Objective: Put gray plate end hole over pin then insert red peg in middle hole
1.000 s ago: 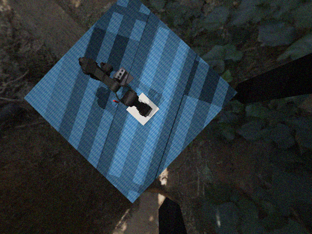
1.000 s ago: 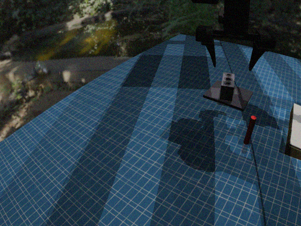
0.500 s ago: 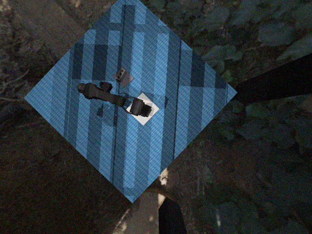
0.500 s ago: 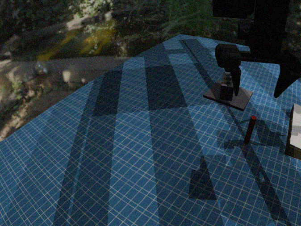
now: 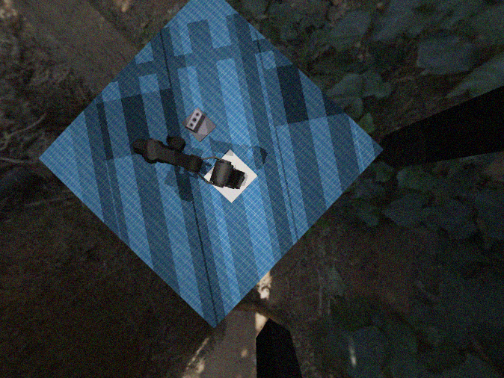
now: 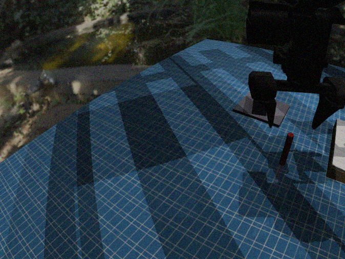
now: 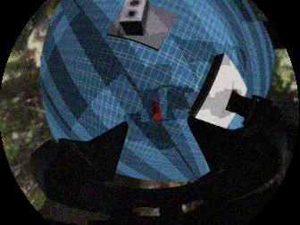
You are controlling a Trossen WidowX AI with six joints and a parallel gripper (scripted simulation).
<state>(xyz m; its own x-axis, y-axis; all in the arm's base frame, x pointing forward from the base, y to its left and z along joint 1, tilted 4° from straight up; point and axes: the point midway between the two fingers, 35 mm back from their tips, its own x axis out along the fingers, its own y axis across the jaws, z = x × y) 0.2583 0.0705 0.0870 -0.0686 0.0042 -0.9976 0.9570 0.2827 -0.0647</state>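
My gripper tip is 6 cm above the red peg. The rest, counted from my gripper tip: dark square base: 8 cm ahead, 19 cm to the right, 9 cm below; then gray plate: 8 cm ahead, 20 cm to the right, 5 cm below.
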